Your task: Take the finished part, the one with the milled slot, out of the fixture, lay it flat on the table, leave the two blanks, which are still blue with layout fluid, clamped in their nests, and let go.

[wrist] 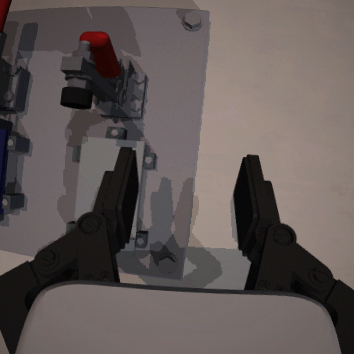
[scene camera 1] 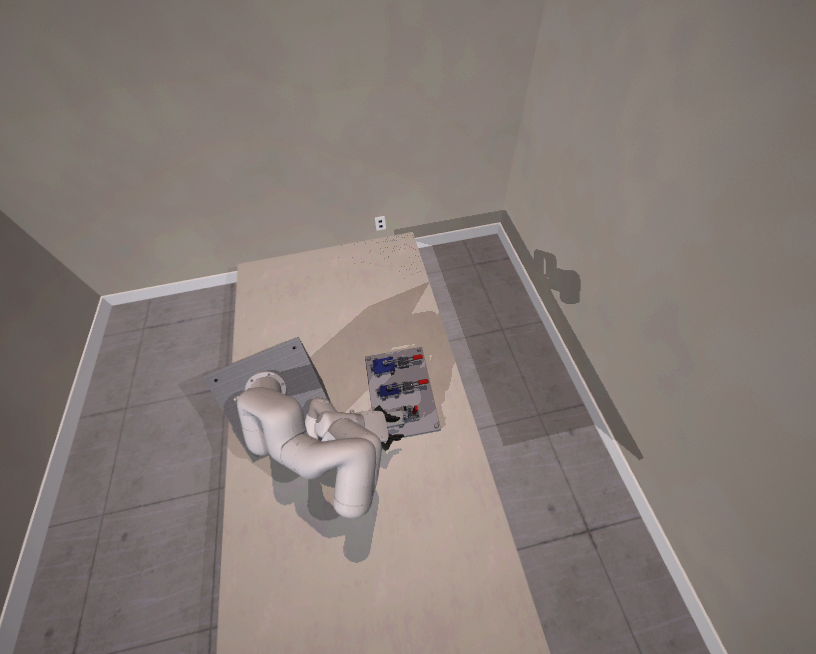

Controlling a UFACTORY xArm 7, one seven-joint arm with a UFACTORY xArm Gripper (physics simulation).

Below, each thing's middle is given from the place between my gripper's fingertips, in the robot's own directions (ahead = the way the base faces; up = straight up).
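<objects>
My gripper is 7 cm above the finished part [wrist: 97, 154], and it is also 1 cm past it and 6 cm to the right of it. As for the fixture plate [scene camera 1: 423, 397], I find it 8 cm below my gripper, 16 cm to the left of it and 7 cm ahead of it.
</objects>
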